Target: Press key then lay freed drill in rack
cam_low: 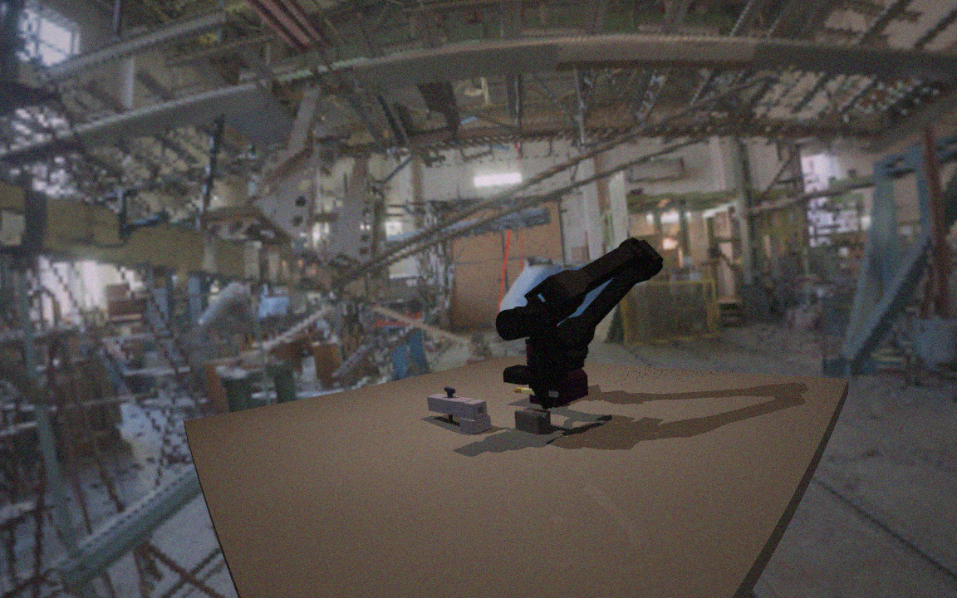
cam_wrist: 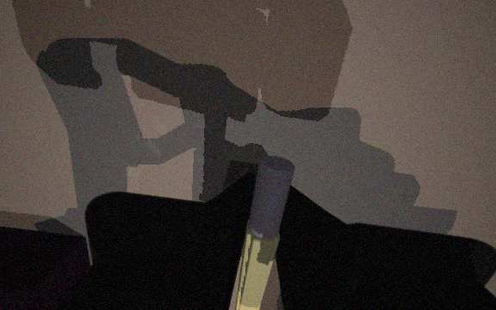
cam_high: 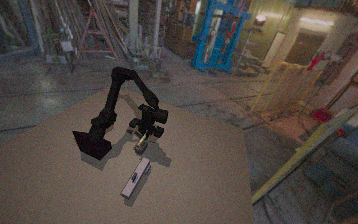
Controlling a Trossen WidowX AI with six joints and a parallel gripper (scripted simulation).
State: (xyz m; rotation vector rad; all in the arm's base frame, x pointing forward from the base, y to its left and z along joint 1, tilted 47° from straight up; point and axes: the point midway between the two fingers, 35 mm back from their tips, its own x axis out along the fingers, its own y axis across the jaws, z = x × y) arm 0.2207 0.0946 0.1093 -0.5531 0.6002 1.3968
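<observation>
The drill lies 4 cm to the right of my gripper tip and 3 cm above it. The rest, counted from my gripper tip: dark key: 6 cm ahead, 24 cm to the right; then light-grey holder block: 6 cm ahead, 22 cm to the right, 2 cm below; then rack: 1 cm behind, 5 cm to the right, 4 cm below.
</observation>
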